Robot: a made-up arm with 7 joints. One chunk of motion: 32 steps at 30 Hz.
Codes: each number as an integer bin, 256 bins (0 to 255) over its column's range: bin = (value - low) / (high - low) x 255, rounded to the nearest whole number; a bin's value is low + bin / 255 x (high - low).
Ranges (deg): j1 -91.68..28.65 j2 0..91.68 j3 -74.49..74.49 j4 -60.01..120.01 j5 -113..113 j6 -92.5..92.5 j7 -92.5..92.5
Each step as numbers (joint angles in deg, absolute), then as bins.
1 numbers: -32.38 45.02 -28.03 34.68 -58.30 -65.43 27.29
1 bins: 126 125 80 134 62 37 165
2 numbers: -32.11 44.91 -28.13 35.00 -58.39 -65.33 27.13
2 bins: 126 125 79 135 62 37 165
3 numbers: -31.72 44.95 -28.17 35.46 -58.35 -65.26 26.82
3 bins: 127 125 79 135 62 38 164
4 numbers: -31.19 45.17 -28.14 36.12 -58.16 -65.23 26.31
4 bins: 128 126 79 136 62 38 164
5 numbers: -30.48 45.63 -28.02 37.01 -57.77 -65.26 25.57
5 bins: 130 127 80 137 62 38 163
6 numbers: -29.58 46.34 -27.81 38.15 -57.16 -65.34 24.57
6 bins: 132 129 80 139 63 37 161
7 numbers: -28.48 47.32 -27.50 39.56 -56.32 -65.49 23.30
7 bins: 134 132 80 141 64 37 160
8 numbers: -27.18 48.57 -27.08 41.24 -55.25 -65.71 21.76
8 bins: 137 135 81 143 65 37 157
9 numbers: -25.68 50.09 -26.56 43.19 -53.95 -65.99 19.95
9 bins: 140 139 82 146 67 37 155
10 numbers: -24.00 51.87 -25.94 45.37 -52.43 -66.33 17.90
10 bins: 143 144 83 149 68 36 152
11 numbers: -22.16 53.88 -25.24 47.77 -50.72 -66.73 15.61
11 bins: 147 150 84 153 70 36 149
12 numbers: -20.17 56.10 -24.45 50.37 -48.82 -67.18 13.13
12 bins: 152 156 86 156 72 35 146
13 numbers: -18.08 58.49 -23.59 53.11 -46.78 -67.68 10.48
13 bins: 156 163 87 160 75 34 142
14 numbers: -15.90 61.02 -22.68 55.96 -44.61 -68.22 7.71
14 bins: 161 170 89 164 77 33 138
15 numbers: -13.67 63.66 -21.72 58.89 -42.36 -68.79 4.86
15 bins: 165 177 90 168 80 33 134
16 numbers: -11.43 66.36 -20.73 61.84 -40.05 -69.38 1.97
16 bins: 170 185 92 173 82 32 130
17 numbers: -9.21 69.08 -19.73 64.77 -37.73 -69.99 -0.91
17 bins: 175 192 94 177 85 31 126
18 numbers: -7.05 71.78 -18.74 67.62 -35.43 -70.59 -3.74
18 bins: 179 200 95 181 88 30 122
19 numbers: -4.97 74.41 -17.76 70.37 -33.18 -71.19 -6.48
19 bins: 184 207 97 185 90 29 119
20 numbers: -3.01 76.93 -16.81 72.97 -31.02 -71.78 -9.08
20 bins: 188 214 99 188 92 29 115
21 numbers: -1.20 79.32 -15.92 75.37 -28.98 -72.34 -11.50
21 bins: 192 221 100 192 95 28 112
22 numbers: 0.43 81.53 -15.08 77.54 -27.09 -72.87 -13.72
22 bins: 195 227 102 195 97 27 109
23 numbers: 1.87 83.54 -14.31 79.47 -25.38 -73.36 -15.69
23 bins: 198 232 103 198 99 26 106
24 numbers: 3.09 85.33 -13.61 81.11 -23.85 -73.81 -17.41
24 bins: 201 237 104 200 101 26 104
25 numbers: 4.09 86.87 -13.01 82.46 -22.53 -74.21 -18.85
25 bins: 203 242 105 202 102 25 102
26 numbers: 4.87 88.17 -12.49 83.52 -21.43 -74.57 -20.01
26 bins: 205 245 106 203 103 25 100
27 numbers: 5.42 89.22 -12.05 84.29 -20.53 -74.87 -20.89
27 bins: 206 248 107 204 104 24 99
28 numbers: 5.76 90.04 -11.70 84.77 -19.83 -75.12 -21.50
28 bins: 206 250 107 205 105 24 98
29 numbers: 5.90 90.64 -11.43 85.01 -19.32 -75.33 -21.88
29 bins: 207 252 108 205 106 24 97
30 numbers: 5.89 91.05 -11.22 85.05 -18.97 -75.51 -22.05
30 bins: 207 253 108 205 106 23 97
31 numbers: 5.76 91.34 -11.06 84.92 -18.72 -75.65 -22.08
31 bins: 206 254 109 205 106 23 97
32 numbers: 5.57 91.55 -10.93 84.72 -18.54 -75.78 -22.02
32 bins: 206 255 109 205 107 23 97
